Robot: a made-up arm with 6 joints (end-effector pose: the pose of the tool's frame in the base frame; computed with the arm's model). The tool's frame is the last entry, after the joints.
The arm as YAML. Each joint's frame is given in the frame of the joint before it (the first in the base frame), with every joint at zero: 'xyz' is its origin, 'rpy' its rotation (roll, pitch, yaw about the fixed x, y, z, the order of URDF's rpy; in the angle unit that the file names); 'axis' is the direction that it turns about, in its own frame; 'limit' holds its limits. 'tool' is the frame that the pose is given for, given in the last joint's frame.
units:
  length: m
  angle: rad
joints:
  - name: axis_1
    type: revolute
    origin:
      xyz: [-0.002, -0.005, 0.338]
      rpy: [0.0, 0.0, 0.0]
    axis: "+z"
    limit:
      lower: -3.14
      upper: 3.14
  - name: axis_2
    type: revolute
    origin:
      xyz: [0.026, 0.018, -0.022]
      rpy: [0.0, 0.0, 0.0]
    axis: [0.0, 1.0, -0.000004]
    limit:
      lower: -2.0
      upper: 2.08
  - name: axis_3
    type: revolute
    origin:
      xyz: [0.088, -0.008, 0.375]
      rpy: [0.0, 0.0, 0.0]
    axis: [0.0, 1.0, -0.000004]
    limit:
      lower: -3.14
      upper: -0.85
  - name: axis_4
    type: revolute
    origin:
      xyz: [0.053, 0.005, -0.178]
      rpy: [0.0, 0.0, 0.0]
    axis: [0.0, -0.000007, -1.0]
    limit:
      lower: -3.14
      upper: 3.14
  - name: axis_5
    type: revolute
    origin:
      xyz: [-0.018, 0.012, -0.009]
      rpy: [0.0, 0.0, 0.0]
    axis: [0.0, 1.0, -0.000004]
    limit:
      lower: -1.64
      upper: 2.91
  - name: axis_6
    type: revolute
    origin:
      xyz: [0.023, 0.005, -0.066]
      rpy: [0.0, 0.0, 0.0]
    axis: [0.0, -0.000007, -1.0]
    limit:
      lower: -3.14
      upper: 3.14
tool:
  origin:
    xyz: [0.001, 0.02, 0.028]
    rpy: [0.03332, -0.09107, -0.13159]
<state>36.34 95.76 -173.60 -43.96 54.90 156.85</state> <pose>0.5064 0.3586 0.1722 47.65 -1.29 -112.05</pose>
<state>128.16 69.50 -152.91 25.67 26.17 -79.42</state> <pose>-0.4311 0.4631 0.3730 -51.16 -43.30 -152.49</pose>
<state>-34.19 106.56 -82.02 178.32 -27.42 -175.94</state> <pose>0.2597 -0.1618 -0.0820 -10.17 45.60 -48.55</pose>
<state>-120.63 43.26 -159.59 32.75 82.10 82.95</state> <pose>-0.2318 -0.5059 0.6519 38.44 25.16 161.29</pose>
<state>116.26 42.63 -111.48 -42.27 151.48 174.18</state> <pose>-0.2016 0.4577 0.4845 96.89 -49.24 -142.18</pose>
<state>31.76 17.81 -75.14 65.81 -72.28 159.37</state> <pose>0.3452 0.1976 0.6063 -96.79 52.07 56.36</pose>
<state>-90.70 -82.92 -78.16 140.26 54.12 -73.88</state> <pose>0.0290 0.3591 0.6843 -146.65 -21.60 164.34</pose>
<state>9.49 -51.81 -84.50 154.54 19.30 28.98</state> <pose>-0.0988 -0.0376 0.8322 179.83 32.45 23.02</pose>
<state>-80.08 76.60 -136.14 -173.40 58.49 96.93</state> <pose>0.1102 -0.6565 0.2623 -118.83 -15.79 18.36</pose>
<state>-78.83 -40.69 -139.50 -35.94 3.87 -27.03</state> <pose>0.0025 0.1795 0.8835 -176.96 1.68 45.81</pose>
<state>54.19 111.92 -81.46 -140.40 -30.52 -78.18</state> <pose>0.1502 0.2073 -0.1115 -49.87 -37.49 -79.67</pose>
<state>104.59 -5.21 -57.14 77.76 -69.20 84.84</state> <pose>-0.0540 0.2475 0.6916 83.35 62.01 -61.41</pose>
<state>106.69 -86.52 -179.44 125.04 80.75 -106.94</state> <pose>0.1040 -0.5430 0.3462 -0.47 51.11 27.77</pose>
